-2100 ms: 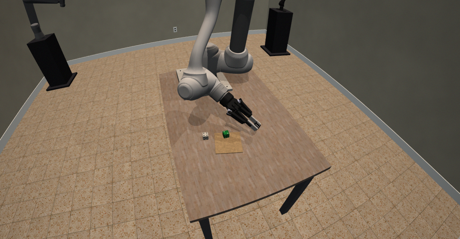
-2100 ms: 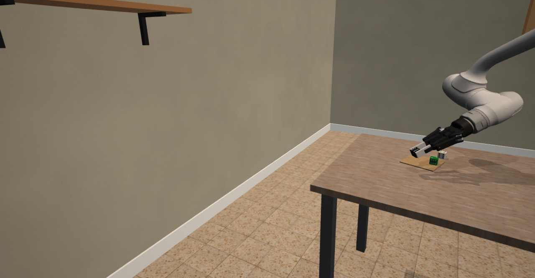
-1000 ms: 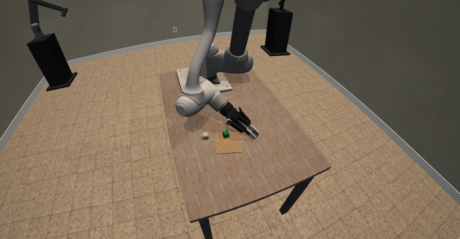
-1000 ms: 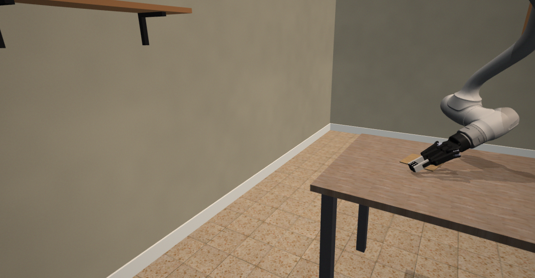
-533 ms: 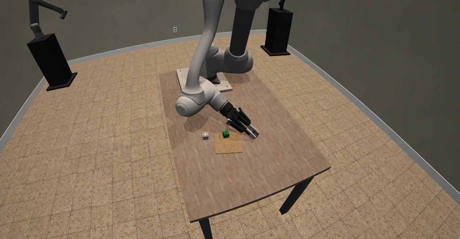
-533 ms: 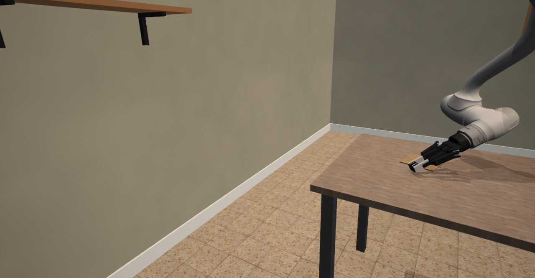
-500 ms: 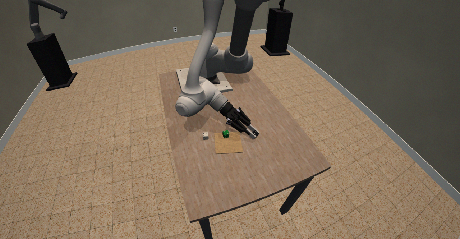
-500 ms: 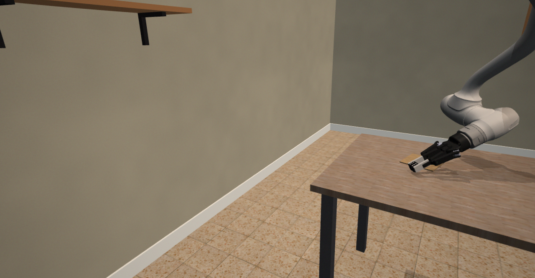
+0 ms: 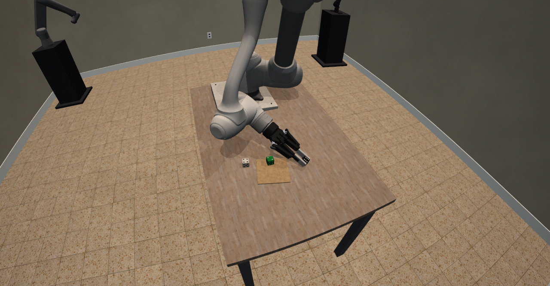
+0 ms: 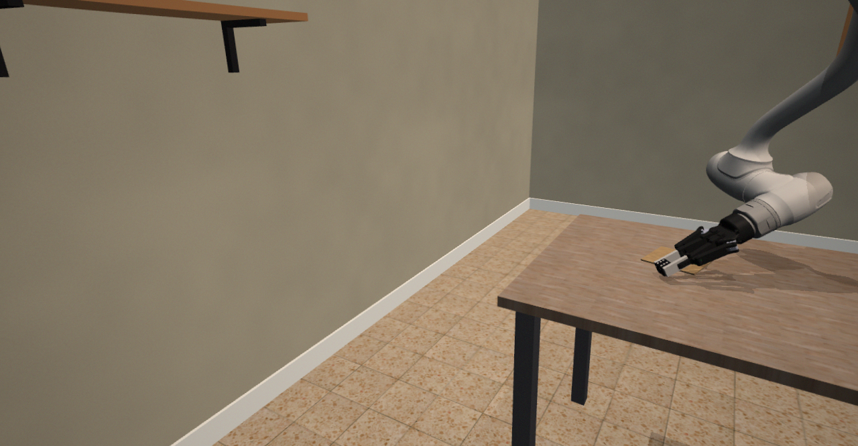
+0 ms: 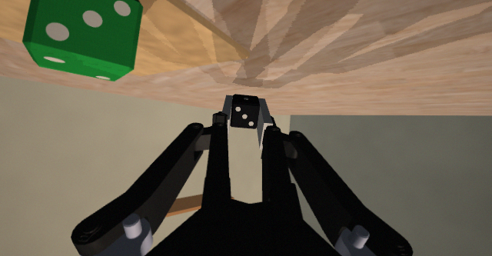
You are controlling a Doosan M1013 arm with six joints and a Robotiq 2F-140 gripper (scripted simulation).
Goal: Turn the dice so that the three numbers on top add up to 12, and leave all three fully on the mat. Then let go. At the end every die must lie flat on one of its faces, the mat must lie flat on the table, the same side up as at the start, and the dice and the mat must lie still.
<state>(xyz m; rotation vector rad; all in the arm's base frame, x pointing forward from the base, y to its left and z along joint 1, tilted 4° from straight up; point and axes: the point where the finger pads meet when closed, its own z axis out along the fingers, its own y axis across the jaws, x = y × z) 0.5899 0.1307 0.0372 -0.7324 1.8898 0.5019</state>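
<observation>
Right now the green die is 4 cm behind my hand, 13 cm to the right of it and 2 cm below it. Round my hand: white die (6 cm behind, 24 cm to the right, 3 cm below); black die (1 cm ahead, 1 cm to the left, 1 cm below); tan mat (1 cm ahead, 13 cm to the right, 4 cm below).
</observation>
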